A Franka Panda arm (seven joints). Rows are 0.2 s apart.
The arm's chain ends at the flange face. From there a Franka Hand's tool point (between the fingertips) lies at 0.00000 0.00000 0.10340 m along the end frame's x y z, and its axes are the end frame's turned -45 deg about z.
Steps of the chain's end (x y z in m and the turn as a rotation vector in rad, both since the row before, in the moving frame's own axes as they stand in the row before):
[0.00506, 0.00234, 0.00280, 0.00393, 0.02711, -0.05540]
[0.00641, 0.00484, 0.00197, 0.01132, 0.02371, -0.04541]
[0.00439, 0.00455, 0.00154, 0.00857, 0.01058, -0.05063]
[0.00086, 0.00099, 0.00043, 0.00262, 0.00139, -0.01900]
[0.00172, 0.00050, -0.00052, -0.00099, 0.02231, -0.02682]
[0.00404, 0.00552, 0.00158, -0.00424, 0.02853, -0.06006]
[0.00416, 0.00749, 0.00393, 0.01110, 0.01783, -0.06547]
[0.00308, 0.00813, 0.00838, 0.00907, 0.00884, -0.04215]
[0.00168, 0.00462, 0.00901, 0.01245, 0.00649, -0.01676]
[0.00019, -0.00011, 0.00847, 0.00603, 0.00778, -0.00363]
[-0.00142, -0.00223, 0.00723, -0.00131, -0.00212, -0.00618]
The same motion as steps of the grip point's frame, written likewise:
[0.00424, 0.00686, 0.00276, -0.01639, 0.02195, -0.05540]
[0.00369, 0.00880, 0.00193, -0.00876, 0.02477, -0.04541]
[0.00129, 0.00643, 0.00153, -0.00142, 0.01354, -0.05063]
[0.00020, 0.00122, 0.00043, 0.00087, 0.00284, -0.01900]
[0.00244, 0.00325, -0.00055, -0.01648, 0.01508, -0.02682]
[0.00080, 0.00910, 0.00154, -0.02317, 0.01718, -0.06006]
[-0.00023, 0.00866, 0.00391, -0.00476, 0.02046, -0.06547]
[-0.00226, 0.00788, 0.00837, 0.00016, 0.01266, -0.04215]
[-0.00070, 0.00401, 0.00900, 0.00421, 0.01339, -0.01676]
[0.00122, 0.00018, 0.00846, -0.00124, 0.00977, -0.00363]
[0.00032, -0.00264, 0.00723, 0.00057, -0.00243, -0.00618]

